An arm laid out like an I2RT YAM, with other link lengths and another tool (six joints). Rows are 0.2 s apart.
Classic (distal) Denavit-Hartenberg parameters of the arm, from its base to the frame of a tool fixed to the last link. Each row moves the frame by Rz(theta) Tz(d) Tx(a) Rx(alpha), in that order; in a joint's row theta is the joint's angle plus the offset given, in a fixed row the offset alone. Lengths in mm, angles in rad.
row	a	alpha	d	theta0
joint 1	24.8	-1.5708	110.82	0
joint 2	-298.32	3.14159	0	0
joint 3	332.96	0	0	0.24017
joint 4	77.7	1.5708	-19.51	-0.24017
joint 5	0	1.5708	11.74	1.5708
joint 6	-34.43	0.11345	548.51	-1.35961
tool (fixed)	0	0	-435.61	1.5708
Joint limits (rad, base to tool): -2.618..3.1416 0..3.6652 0..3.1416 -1.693..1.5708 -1.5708..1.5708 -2.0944..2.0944
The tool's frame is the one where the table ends.
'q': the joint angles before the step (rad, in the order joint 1, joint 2, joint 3, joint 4, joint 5, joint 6). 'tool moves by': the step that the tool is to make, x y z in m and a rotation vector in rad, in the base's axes. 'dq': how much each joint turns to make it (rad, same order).
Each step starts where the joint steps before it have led.
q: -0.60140, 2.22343, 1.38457, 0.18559, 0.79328, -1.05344
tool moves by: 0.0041, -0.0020, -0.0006, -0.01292, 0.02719, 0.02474
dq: -0.00008, 0.00956, 0.00006, 0.03052, -0.00426, -0.05081
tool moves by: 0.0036, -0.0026, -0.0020, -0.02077, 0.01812, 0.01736
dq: -0.00116, 0.01527, 0.00020, 0.04521, 0.00074, -0.04692
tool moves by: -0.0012, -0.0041, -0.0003, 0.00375, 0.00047, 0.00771
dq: -0.00820, 0.00029, 0.00021, 0.00418, -0.01472, -0.00940
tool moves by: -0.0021, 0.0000, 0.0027, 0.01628, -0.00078, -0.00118
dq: -0.00236, -0.01281, 0.00004, -0.03189, -0.00883, 0.01483
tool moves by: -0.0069, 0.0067, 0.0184, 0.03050, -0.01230, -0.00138
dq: 0.00226, -0.06603, -0.01954, -0.08043, -0.01605, 0.03851
